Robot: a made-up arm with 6 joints. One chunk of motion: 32 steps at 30 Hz.
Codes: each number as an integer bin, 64 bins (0 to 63) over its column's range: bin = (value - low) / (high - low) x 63, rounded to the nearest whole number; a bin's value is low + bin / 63 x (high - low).
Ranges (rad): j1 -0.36..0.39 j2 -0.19..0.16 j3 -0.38..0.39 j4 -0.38..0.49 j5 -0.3..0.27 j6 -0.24..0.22
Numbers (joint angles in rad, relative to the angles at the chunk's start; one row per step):
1: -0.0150 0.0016 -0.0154 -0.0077 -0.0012 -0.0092
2: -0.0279 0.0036 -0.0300 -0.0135 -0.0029 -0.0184
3: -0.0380 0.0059 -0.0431 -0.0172 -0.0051 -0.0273
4: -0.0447 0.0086 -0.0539 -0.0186 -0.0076 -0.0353
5: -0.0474 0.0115 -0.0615 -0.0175 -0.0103 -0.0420
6: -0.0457 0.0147 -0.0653 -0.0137 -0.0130 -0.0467
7: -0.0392 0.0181 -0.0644 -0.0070 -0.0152 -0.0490
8: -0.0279 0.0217 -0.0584 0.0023 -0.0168 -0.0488
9: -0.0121 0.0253 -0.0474 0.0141 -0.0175 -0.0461
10: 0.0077 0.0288 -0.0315 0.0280 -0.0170 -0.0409
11: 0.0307 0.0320 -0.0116 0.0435 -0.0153 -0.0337
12: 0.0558 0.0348 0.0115 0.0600 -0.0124 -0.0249
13: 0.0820 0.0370 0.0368 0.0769 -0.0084 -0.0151
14: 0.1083 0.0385 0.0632 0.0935 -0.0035 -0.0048
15: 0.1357 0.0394 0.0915 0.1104 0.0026 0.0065
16: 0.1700 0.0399 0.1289 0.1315 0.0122 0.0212
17: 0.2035 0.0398 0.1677 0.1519 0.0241 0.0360
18: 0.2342 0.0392 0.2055 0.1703 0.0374 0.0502
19: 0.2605 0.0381 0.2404 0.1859 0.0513 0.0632
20: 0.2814 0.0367 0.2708 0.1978 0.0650 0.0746
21: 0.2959 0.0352 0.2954 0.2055 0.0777 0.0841
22: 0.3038 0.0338 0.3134 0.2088 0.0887 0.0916
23: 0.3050 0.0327 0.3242 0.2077 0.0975 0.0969
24: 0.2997 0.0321 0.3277 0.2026 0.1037 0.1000
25: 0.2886 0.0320 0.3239 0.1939 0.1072 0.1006
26: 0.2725 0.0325 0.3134 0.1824 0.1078 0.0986
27: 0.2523 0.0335 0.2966 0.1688 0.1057 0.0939
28: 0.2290 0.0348 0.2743 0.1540 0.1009 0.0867
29: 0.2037 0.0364 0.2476 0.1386 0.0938 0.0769
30: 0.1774 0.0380 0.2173 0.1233 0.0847 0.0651
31: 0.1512 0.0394 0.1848 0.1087 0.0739 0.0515
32: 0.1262 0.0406 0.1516 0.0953 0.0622 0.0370
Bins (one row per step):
1: 29 34 30 27 33 32
2: 28 35 29 27 33 30
3: 27 35 28 26 33 29
4: 26 36 27 26 32 28
5: 26 36 26 26 32 27
6: 26 37 26 27 32 26
7: 27 37 26 27 31 26
8: 28 38 26 28 31 26
9: 29 39 27 29 31 27
10: 31 39 29 30 31 27
11: 33 40 30 31 31 28
12: 35 40 32 32 32 29
13: 37 41 34 33 32 31
14: 39 41 36 34 33 32
15: 42 41 39 36 33 34
16: 45 41 42 37 35 36
17: 47 41 45 39 36 38
18: 50 41 48 40 37 40
19: 52 41 51 41 39 42
20: 54 41 53 42 40 43
21: 55 41 55 42 42 44
22: 56 40 57 43 43 45
23: 56 40 58 43 44 46
24: 55 40 58 42 45 47
25: 54 40 58 42 45 47
26: 53 40 57 41 45 46
27: 51 40 55 40 45 46
28: 49 40 54 39 44 45
29: 47 41 51 38 44 43
30: 45 41 49 36 43 42
31: 43 41 46 35 41 40
32: 41 42 43 34 40 38

